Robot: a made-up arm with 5 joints. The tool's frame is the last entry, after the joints.
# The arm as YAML. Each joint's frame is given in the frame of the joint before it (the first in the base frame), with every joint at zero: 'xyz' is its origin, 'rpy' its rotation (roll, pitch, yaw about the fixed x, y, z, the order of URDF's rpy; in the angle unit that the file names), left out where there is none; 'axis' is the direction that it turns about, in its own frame. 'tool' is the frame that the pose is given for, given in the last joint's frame.
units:
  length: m
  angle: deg
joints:
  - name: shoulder
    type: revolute
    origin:
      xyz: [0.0, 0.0, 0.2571]
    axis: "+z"
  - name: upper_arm
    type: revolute
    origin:
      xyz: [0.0, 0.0, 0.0]
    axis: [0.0, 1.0, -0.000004]
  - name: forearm
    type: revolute
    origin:
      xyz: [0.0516, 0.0, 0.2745]
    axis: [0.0, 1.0, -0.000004]
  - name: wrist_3
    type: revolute
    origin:
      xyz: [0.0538, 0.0, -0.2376]
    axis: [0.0, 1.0, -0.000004]
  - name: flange
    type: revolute
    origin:
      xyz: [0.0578, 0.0, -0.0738]
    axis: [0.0, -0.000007, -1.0]
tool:
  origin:
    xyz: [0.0, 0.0, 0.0]
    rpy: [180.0, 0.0, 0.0]
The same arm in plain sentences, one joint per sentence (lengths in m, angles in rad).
The arm has five revolute joints in a row. What follows holds with every joint at zero, and every direction is one of the base frame's. Joint 1 sits 0.2571 m along +z from the base frame's origin and rotates about +z. Joint 2 sits at the same point as joint 1 and rotates about +y. Joint 3 sits 0.0516 m along +x and 0.2745 m along +z from joint 2 and rotates about +y. Joint 4 sits 0.0538 m along +x and 0.2376 m along -z from joint 3 and rotates about +y. Joint 5 sits 0.0578 m along +x and 0.0738 m along -z from joint 4 and rotates about -z. The tool frame, which is the frame that the pose is given for, sits at the same point as joint 5; its axes are the base frame's turned by roll 3.1416, pitch 0 and yaw 0 rad (as in URDF: about the fixed x, then y, then z).
